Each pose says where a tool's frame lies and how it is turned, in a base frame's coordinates. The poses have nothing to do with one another.
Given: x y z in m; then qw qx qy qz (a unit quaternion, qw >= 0).
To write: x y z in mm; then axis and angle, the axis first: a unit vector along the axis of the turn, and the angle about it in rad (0 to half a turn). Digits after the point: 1 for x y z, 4 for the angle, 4 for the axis.
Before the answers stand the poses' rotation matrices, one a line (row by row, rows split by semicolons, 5 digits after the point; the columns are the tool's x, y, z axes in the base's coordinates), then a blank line. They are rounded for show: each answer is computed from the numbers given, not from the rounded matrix.
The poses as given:
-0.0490 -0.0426 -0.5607 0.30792 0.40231 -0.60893 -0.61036
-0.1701 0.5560 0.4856 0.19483 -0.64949 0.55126 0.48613
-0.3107 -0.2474 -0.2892 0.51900 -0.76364 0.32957 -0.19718
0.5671 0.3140 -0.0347 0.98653 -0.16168 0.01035 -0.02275
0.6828 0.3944 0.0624 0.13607 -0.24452 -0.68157 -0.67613
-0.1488 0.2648 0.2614 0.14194 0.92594 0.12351 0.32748
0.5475 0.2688 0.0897 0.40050 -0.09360 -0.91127 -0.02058
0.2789 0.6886 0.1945 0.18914 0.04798 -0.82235 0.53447
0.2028 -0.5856 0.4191 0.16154 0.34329 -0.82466 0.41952
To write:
-0.48667 -0.11407 -0.86611; -0.86584 -0.06878 0.49557; -0.11610 0.99109 -0.06529
-0.08041 -0.90550 -0.41667; -0.52665 -0.31631 0.78904; -0.84627 0.28289 -0.45144
0.70501 -0.29867 0.64324; -0.70802 -0.24405 0.66269; -0.04094 -0.92262 -0.38352
0.99875 0.04154 0.02778; -0.04823 0.94668 0.31853; -0.01306 -0.31947 0.94751
-0.84339 0.51732 0.14517; 0.14931 -0.03389 0.98821; 0.51614 0.85512 -0.04866
0.75501 0.13576 0.64151; 0.32169 -0.92920 -0.18196; 0.57139 0.34375 -0.74522
-0.66168 0.18707 -0.72608; 0.15411 0.98163 0.11248; 0.73378 -0.03747 -0.67835
-0.92385 -0.28109 -0.25979; 0.12327 0.42408 -0.89720; 0.36237 -0.86090 -0.35713
-0.71211 -0.70173 0.02160; -0.43065 0.41231 -0.80283; 0.55446 -0.58101 -0.59582

-49.0 -42.6 -560.7 0.4229 -0.6400 -0.6415 2.5156
-170.1 556.0 485.6 -0.6622 0.5620 0.4956 2.7494
-310.7 -247.4 -289.2 -0.8934 0.3856 -0.2307 2.0502
567.1 314.0 -34.7 -0.9883 0.0633 -0.1391 0.3287
682.8 394.4 62.4 -0.2468 -0.6880 -0.6825 2.8686
-148.8 264.8 261.4 0.9354 0.1248 0.3308 2.8568
547.5 268.8 89.7 -0.1022 -0.9945 -0.0225 2.3175
278.9 688.6 194.5 0.0489 -0.8375 0.5443 2.7610
202.8 -585.6 419.1 0.3479 -0.8356 0.4251 2.8171

